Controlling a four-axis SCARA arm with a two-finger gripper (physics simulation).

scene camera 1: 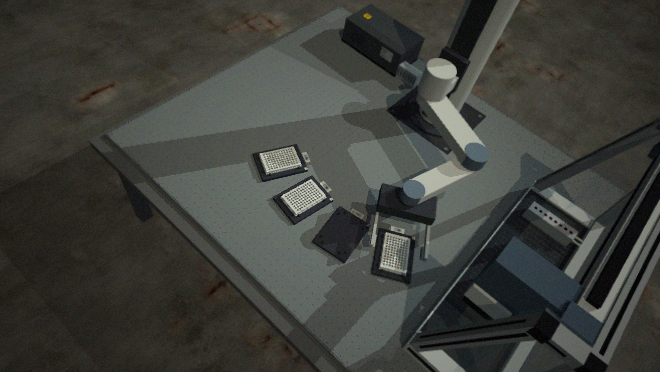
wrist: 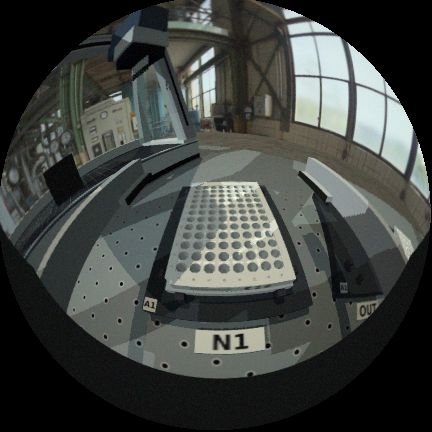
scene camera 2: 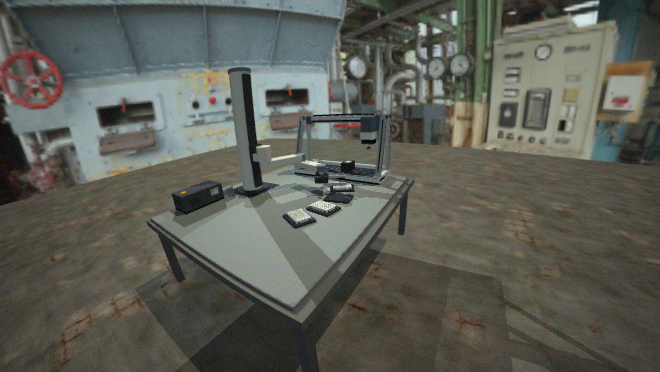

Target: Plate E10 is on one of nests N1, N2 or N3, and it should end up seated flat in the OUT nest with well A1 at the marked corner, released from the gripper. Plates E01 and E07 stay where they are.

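Places are measured from the arm's base along level axes (x ahead, y left, z up), in metres.
Where they show: gripper, fingertip midpoint: [scene camera 1: 398, 252] [wrist: 226, 159] [scene camera 2: 345, 179]; arm's base, origin of the base link: [scene camera 2: 253, 189].
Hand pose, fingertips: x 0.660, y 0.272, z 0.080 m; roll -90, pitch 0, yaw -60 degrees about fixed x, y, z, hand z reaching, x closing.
Each offset is from my fingertips to the top centre of the thing. "*": to the spot under its first point.
My gripper [scene camera 1: 399, 250] [wrist: 226, 159] is open, its two fingers apart on either side of a white well plate @(0.041 m down, 0.020 m back, 0.011 m right) [scene camera 1: 395, 252] [scene camera 2: 342, 188] [wrist: 230, 230], with nothing held. That plate lies in the dark nest N1 @(0.045 m down, 0.020 m back, 0.011 m right) [scene camera 1: 392, 277] [wrist: 230, 306]; its own name is not readable. The nest's A1 tag @(* 0.055 m down, 0.113 m back, 0.002 m right) [wrist: 149, 304] is at its near left corner in the wrist view. The dark OUT nest @(0.045 m down, 0.043 m ahead, 0.177 m right) [scene camera 1: 342, 234] [scene camera 2: 338, 198] [wrist: 357, 274] beside it holds no plate. Two more white plates, one @(0.041 m down, 0.040 m ahead, 0.353 m right) [scene camera 1: 304, 196] [scene camera 2: 323, 207] beside OUT and another @(0.041 m down, 0.011 m back, 0.515 m right) [scene camera 1: 281, 160] [scene camera 2: 299, 216] farther off, lie in dark nests; their names are unreadable.
A framed machine with a blue block @(* 0.421 m up, 0.074 m ahead, 0.265 m left) [scene camera 1: 537, 270] stands on the table beside N1. A dark box @(* 0.048 m up, 0.721 m back, 0.641 m right) [scene camera 1: 382, 37] [scene camera 2: 198, 196] stands behind, near the arm's column [scene camera 1: 487, 47] [scene camera 2: 241, 130]. The right finger hangs between N1 and the OUT nest in the wrist view.
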